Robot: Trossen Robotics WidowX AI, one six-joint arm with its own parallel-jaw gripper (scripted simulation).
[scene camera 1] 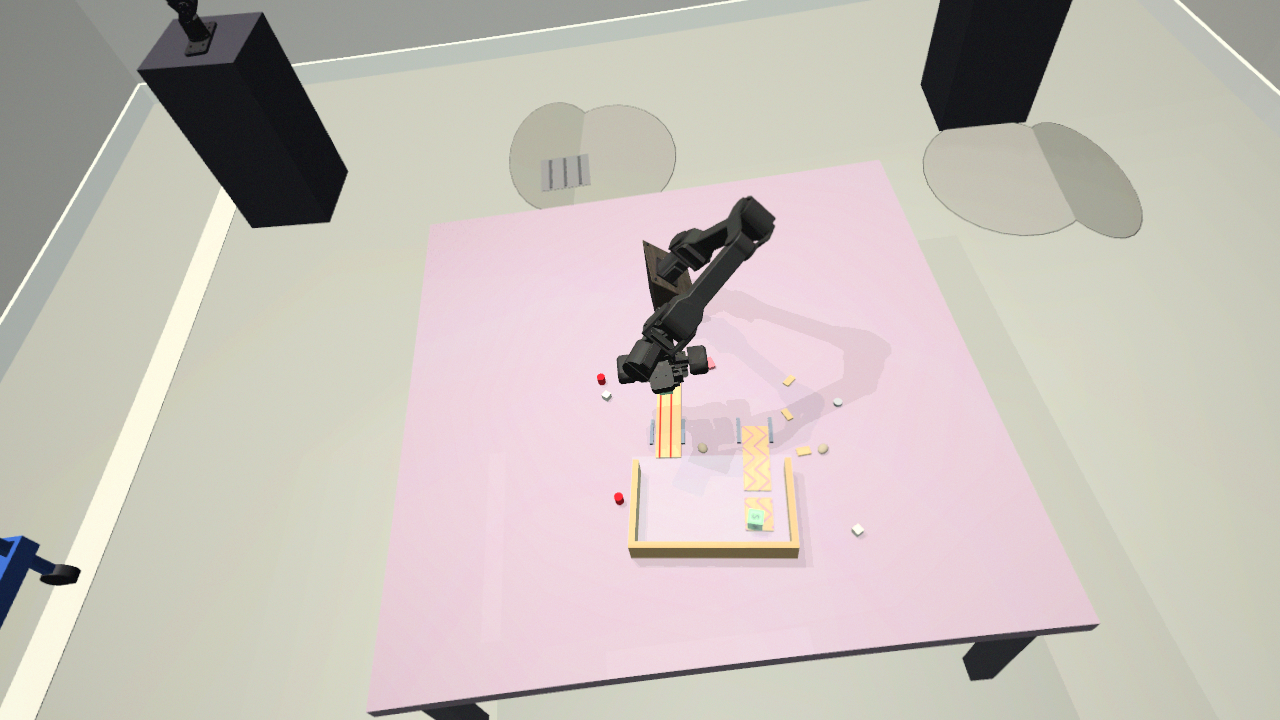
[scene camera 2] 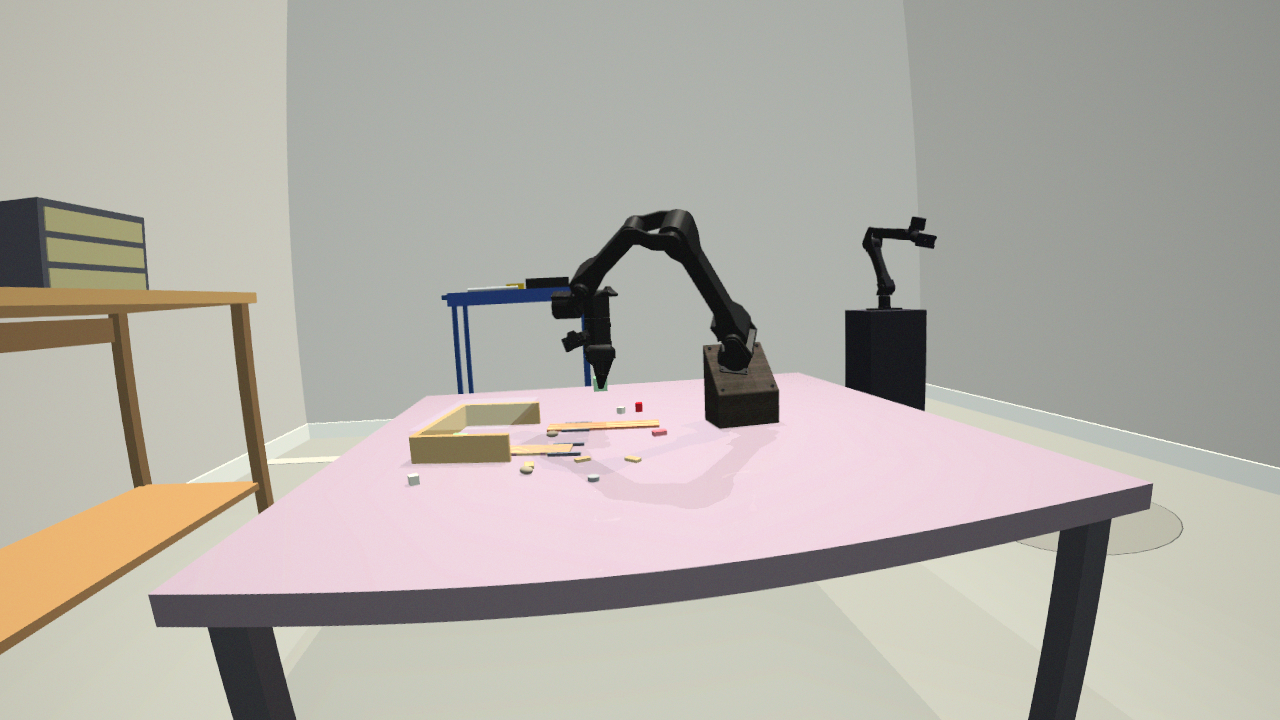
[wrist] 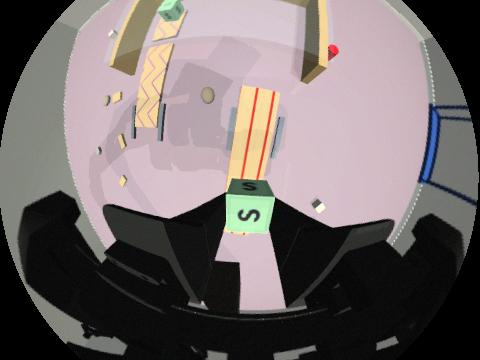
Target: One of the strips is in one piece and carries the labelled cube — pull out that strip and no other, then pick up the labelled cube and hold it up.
Scene:
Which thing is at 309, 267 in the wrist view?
The gripper.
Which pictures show the gripper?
Scene camera 1, scene camera 2 and the wrist view: all of them.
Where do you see a striped strip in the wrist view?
255, 121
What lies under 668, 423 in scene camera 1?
A striped strip.

